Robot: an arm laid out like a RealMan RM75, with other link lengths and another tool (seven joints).
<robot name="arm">
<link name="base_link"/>
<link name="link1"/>
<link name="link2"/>
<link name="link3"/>
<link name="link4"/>
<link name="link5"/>
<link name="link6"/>
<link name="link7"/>
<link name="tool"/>
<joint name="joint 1" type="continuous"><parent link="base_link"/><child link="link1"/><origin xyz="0.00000 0.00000 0.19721" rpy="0.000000 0.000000 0.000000"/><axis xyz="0 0 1"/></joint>
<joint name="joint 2" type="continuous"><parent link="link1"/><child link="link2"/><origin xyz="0.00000 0.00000 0.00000" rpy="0.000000 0.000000 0.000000"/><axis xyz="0 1 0"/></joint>
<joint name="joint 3" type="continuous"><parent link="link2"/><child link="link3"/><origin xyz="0.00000 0.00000 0.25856" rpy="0.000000 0.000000 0.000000"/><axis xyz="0 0 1"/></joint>
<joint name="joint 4" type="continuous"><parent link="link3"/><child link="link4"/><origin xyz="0.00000 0.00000 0.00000" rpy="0.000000 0.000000 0.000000"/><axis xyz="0 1 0"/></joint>
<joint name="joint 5" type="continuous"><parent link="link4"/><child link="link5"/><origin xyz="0.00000 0.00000 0.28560" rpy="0.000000 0.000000 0.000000"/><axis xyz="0 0 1"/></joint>
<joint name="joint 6" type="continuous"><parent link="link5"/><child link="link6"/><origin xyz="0.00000 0.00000 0.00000" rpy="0.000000 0.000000 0.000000"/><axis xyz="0 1 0"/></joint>
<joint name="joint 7" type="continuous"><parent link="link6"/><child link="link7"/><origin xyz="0.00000 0.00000 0.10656" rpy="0.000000 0.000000 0.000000"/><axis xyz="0 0 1"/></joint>
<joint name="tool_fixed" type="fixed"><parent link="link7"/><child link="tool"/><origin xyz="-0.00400 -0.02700 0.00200" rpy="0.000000 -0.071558 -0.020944"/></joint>
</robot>
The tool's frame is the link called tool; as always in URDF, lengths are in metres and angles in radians. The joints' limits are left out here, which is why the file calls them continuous.
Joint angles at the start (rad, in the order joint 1, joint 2, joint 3, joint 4, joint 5, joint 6, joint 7):
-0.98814 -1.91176 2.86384 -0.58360 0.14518 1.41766 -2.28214
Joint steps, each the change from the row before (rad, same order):
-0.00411 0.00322 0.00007 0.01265 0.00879 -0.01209 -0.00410
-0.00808 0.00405 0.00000 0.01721 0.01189 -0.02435 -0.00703
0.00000 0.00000 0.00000 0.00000 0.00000 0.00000 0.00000
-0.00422 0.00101 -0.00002 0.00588 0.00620 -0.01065 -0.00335
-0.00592 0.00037 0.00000 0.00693 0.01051 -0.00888 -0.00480
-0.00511 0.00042 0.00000 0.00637 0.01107 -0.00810 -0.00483
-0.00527 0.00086 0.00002 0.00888 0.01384 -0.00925 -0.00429
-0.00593 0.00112 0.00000 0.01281 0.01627 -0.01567 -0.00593
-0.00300 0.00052 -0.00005 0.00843 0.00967 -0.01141 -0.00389
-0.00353 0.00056 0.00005 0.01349 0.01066 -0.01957 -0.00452
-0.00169 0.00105 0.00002 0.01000 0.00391 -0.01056 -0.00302
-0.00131 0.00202 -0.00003 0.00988 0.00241 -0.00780 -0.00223
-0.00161 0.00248 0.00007 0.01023 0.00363 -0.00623 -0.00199
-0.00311 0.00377 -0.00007 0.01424 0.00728 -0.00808 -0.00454
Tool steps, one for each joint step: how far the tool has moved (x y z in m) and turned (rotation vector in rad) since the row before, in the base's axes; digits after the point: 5 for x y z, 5 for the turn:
0.00121 0.00233 -0.00153 -0.00286 0.00693 -0.00033
0.00234 0.00452 -0.00182 0.00231 0.01380 -0.00105
0.00000 0.00000 0.00000 0.00000 0.00000 0.00000
0.00120 0.00201 -0.00069 0.00113 0.00724 -0.00041
0.00191 0.00212 -0.00146 -0.00400 0.00790 -0.00051
0.00151 0.00172 -0.00127 -0.00438 0.00825 0.00036
0.00152 0.00180 -0.00171 -0.00681 0.01013 -0.00056
0.00162 0.00240 -0.00243 -0.00567 0.01342 -0.00027
0.00071 0.00138 -0.00166 -0.00229 0.00864 0.00037
0.00091 0.00217 -0.00279 -0.00022 0.01151 -0.00079
0.00077 0.00133 -0.00201 -0.00028 0.00342 -0.00079
0.00080 0.00121 -0.00159 -0.00075 0.00134 -0.00139
0.00096 0.00118 -0.00150 -0.00271 0.00154 -0.00194
0.00161 0.00173 -0.00192 -0.00477 0.00301 -0.00174

